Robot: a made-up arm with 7 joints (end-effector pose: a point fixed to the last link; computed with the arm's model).
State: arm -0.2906 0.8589 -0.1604 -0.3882 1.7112 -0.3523 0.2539
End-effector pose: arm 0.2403 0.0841 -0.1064 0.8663 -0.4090 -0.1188 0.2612
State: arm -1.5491 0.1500 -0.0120 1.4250 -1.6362 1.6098 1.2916
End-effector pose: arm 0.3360 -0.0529 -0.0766 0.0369 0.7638 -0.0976 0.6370
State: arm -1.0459 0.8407 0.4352 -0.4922 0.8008 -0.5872 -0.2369
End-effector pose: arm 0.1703 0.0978 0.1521 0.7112 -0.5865 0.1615 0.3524
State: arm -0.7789 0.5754 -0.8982 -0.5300 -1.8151 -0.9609 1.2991
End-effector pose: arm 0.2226 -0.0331 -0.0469 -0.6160 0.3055 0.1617 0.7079
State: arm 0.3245 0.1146 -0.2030 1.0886 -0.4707 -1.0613 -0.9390
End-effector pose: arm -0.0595 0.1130 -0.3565 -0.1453 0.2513 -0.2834 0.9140
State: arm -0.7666 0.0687 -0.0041 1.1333 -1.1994 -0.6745 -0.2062
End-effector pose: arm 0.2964 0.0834 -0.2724 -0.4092 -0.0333 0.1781 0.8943
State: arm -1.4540 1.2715 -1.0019 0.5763 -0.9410 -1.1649 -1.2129
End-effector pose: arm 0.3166 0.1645 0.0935 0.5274 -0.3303 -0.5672 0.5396
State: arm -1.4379 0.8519 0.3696 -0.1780 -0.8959 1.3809 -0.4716
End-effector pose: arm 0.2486 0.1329 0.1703 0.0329 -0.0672 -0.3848 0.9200
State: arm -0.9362 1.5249 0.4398 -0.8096 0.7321 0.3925 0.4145
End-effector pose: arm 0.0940 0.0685 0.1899 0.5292 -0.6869 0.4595 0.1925
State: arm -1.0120 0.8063 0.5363 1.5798 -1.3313 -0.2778 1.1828
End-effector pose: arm 0.2652 0.3280 -0.1800 -0.4690 0.1955 0.8075 0.2997
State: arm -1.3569 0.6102 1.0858 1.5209 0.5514 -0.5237 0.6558
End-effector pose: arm 0.3765 0.2275 -0.0795 -0.0549 -0.1083 0.5291 0.8398
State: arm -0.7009 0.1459 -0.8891 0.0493 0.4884 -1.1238 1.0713
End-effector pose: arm 0.1514 -0.1229 -0.1092 -0.2643 -0.5866 -0.2131 0.7353
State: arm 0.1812 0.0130 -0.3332 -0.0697 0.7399 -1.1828 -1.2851
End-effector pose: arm 0.1110 -0.0301 -0.1937 0.3801 -0.2379 -0.7676 0.4579
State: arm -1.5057 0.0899 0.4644 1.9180 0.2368 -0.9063 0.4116
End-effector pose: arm 0.3721 -0.0148 -0.1361 -0.0563 -0.0918 0.0862 0.9904
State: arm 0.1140 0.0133 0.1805 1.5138 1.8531 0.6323 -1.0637
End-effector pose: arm -0.1251 0.1191 -0.3784 -0.1873 -0.8644 0.4652 0.0368
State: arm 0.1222 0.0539 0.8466 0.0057 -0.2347 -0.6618 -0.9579
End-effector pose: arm 0.0790 0.2646 -0.1808 0.2070 -0.1054 -0.0444 0.9716
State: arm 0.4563 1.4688 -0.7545 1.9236 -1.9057 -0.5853 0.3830
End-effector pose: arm -0.0452 0.4375 0.0848 0.6374 0.0493 0.6475 0.4147
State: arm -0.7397 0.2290 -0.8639 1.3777 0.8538 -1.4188 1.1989
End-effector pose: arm 0.1791 0.0216 -0.3103 0.1692 -0.2749 -0.3131 0.8932
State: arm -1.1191 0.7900 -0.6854 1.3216 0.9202 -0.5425 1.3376
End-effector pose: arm 0.3444 0.2189 -0.1640 0.6905 -0.3872 0.1253 0.5979
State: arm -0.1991 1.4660 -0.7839 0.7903 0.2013 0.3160 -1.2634
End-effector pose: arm 0.1275 0.4051 -0.1509 0.2767 0.8878 -0.2107 0.3013
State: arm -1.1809 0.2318 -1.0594 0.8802 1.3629 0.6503 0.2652
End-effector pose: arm 0.3606 -0.0398 -0.1503 0.9016 -0.2412 0.0667 0.3528
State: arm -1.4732 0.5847 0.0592 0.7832 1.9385 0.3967 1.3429
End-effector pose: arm 0.3826 0.1545 0.1001 0.6475 -0.5035 0.5694 0.0544
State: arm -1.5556 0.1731 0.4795 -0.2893 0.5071 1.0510 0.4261
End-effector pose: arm 0.2682 0.1191 0.1626 -0.0852 -0.2018 0.4443 0.8687
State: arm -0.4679 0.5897 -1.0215 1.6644 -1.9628 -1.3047 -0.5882
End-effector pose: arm 0.1254 0.3042 -0.2452 0.2110 -0.0531 0.1665 0.9617
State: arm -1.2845 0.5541 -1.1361 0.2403 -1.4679 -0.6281 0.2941
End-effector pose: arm 0.3214 -0.0663 -0.0520 -0.2656 -0.1204 -0.2688 0.9180
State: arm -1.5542 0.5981 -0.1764 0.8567 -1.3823 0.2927 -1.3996
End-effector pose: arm 0.4098 0.0883 0.0755 -0.2405 -0.2826 -0.7166 0.5906
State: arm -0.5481 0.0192 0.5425 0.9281 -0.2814 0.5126 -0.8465
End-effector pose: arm 0.2202 0.0958 -0.3428 -0.4750 0.3443 -0.2095 0.7822
